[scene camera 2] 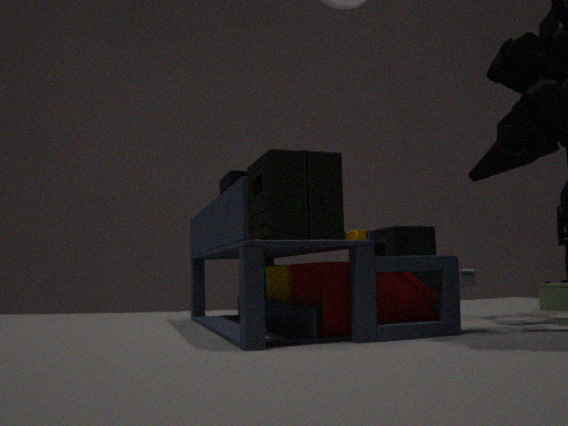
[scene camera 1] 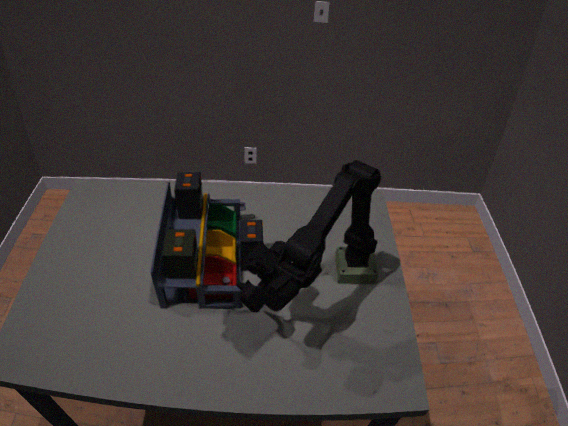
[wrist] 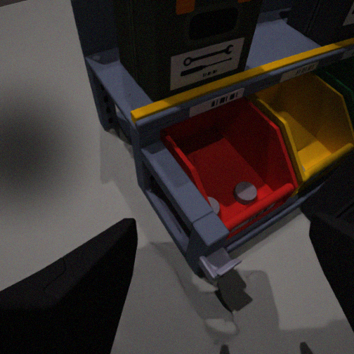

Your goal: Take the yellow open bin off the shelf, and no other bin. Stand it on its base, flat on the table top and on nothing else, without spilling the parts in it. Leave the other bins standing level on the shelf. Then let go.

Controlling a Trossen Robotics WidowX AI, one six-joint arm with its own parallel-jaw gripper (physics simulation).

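Frame: origin at the arm's base, x ahead, y left, z up, level; millimetres.
Seen in the pictures: gripper, fingertip midpoint: (scene camera 2: pixel 473 176) (scene camera 1: pixel 244 276); arm's base at its link origin: (scene camera 1: pixel 356 259).
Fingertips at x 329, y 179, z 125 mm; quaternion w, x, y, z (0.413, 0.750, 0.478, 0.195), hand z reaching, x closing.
Observation:
Pixels of each thing's top centre, then the offset from my fingertips to it.
- yellow open bin at its top centre: (scene camera 2: pixel 323 264) (scene camera 1: pixel 213 241) dx +109, dy -200, dz -87 mm
- red bin at its top centre: (scene camera 2: pixel 359 262) (scene camera 1: pixel 211 269) dx +100, dy -88, dz -87 mm
- green bin at its top centre: (scene camera 1: pixel 214 214) dx +118, dy -319, dz -87 mm
- dark box at its top centre: (scene camera 2: pixel 398 227) (scene camera 1: pixel 251 229) dx -7, dy -205, dz -36 mm
- olive crate at its top centre: (scene camera 2: pixel 291 158) (scene camera 1: pixel 178 241) dx +180, dy -82, dz +31 mm
- dark crate at its top centre: (scene camera 2: pixel 247 174) (scene camera 1: pixel 187 179) dx +192, dy -312, dz +56 mm
The yellow open bin (scene camera 1: pixel 221 245) (scene camera 2: pixel 277 282) (wrist: pixel 327 112) sits in the shelf's lower level, between the red bin (scene camera 1: pixel 217 270) (scene camera 2: pixel 325 295) (wrist: pixel 225 160) and the green bin (scene camera 1: pixel 222 217) (wrist: pixel 345 82). Its inside shows partly in the wrist view; its parts are mostly hidden there. Two round grey parts show in the red bin. The blue-grey shelf (scene camera 1: pixel 218 288) (scene camera 2: pixel 252 300) (wrist: pixel 185 185) stands on the table. My gripper (scene camera 1: pixel 264 299) (wrist: pixel 223 226) is open and empty, above and in front of the shelf's red-bin end, apart from the bins.
A dark box (scene camera 1: pixel 251 232) (scene camera 2: pixel 405 240) (wrist: pixel 332 192) stands in front of the yellow bin. An olive crate (scene camera 1: pixel 180 255) (scene camera 2: pixel 297 195) (wrist: pixel 185 40) and a dark crate (scene camera 1: pixel 189 195) (scene camera 2: pixel 232 180) stand on the upper shelf. A grey bracket (wrist: pixel 219 262) juts from the shelf's front corner.

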